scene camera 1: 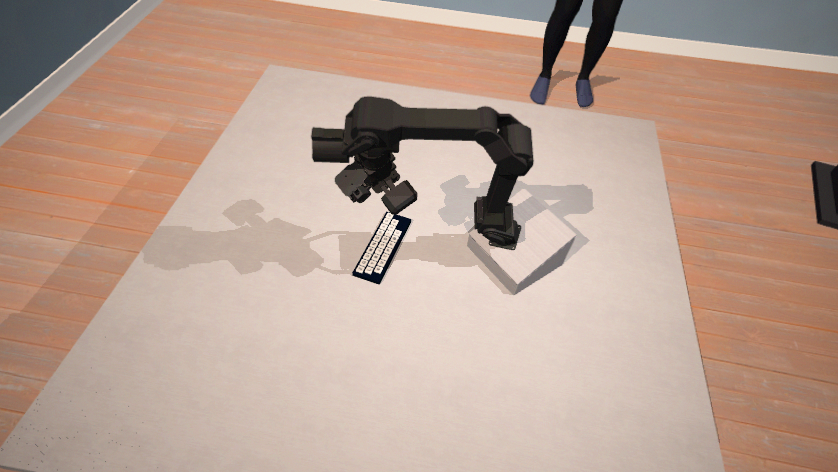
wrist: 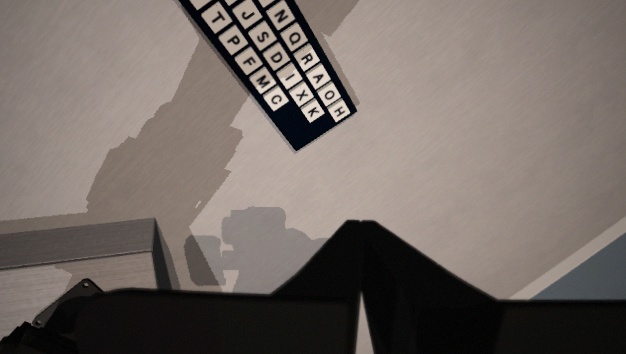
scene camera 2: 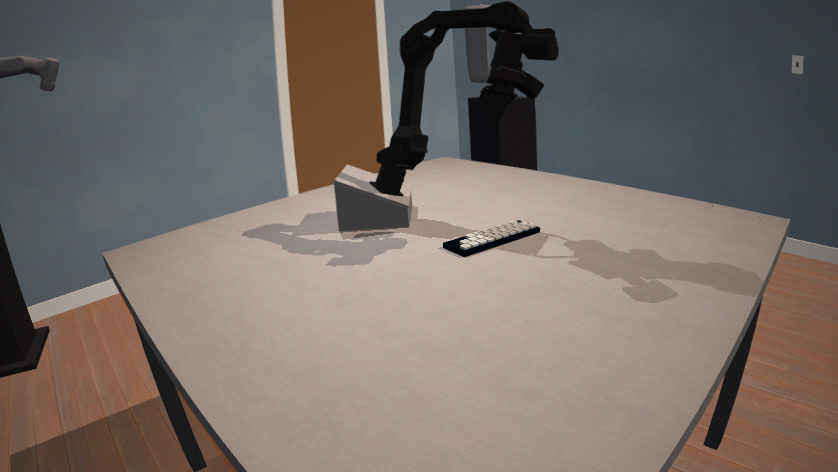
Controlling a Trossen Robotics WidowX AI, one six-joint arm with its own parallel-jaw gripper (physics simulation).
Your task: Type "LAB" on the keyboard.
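Pixels of known places: gripper, between the fingertips: [scene camera 1: 381,184] [wrist: 359,234] [scene camera 2: 493,126]; arm's base, origin of its link: [scene camera 1: 505,235] [scene camera 2: 386,189].
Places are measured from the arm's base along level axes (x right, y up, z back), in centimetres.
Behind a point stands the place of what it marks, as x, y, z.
A small dark blue keyboard [scene camera 1: 380,246] {-11.7, -5.9, -27.4} [scene camera 2: 492,239] {-8.0, -6.0, -30.1} [wrist: 306,131] {-1.2, -6.4, -26.2} with off-white keys lies flat on the grey table [scene camera 1: 410,363] {-35.7, -7.5, -8.5} [scene camera 2: 410,351] {24.7, -7.5, -54.8}. In the wrist view its lower end shows at the top, cut off by the frame edge. The A key [wrist: 318,77] {-5.6, -5.9, -29.5} shows near the right edge, between R and O. The L and B keys do not show in the wrist view. My gripper [scene camera 1: 375,190] {-11.7, 16.0, -26.8} [wrist: 359,234] {-11.7, 16.0, -26.8} is shut and empty, with its fingertips together. It hangs above the table, beyond the keyboard's H, K and C end.
My arm's base stands on a wedge-shaped grey block [scene camera 1: 536,237] {1.0, 1.9, 7.0} [scene camera 2: 372,211] {5.9, -3.2, -4.2} [wrist: 115,240] {-2.8, -4.8, -5.5} beside the keyboard. A person's legs [scene camera 1: 557,41] are past the table's far edge. Another arm [scene camera 2: 29,65] shows at the far left, and a dark pedestal [scene camera 2: 520,137] stands behind the table.
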